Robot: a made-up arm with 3 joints. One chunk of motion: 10 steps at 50 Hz.
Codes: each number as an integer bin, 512 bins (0 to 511) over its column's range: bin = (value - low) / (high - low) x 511, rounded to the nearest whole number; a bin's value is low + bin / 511 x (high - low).
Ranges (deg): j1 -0.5..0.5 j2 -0.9..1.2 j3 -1..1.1
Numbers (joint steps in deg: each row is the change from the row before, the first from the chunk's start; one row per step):
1: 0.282 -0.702 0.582
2: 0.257 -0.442 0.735
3: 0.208 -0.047 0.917
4: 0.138 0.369 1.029
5: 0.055 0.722 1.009
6: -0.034 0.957 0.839
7: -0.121 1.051 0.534
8: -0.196 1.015 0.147
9: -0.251 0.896 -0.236
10: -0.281 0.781 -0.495
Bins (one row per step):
1: 400 48 385
2: 387 111 422
3: 362 208 466
4: 326 309 494
5: 284 395 489
6: 238 452 447
7: 194 475 373
8: 155 466 279
9: 127 437 186
10: 112 409 123

